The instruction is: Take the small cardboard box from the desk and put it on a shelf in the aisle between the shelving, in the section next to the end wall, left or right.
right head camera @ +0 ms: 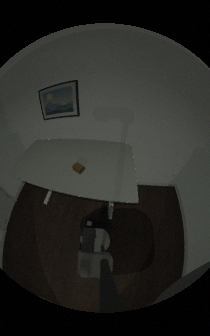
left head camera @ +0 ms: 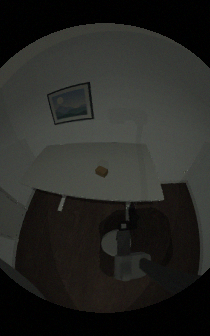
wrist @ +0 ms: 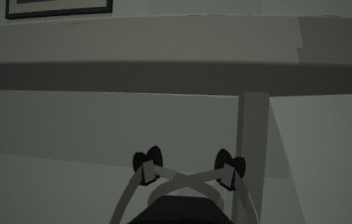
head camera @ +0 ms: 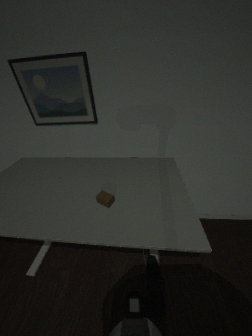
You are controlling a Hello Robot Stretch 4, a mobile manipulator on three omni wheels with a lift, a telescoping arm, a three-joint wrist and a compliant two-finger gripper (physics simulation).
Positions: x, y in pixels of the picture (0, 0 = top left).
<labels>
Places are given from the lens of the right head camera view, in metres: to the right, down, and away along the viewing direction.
framed landscape picture (right head camera: 58, 100): -0.53, -0.78, 0.75
</labels>
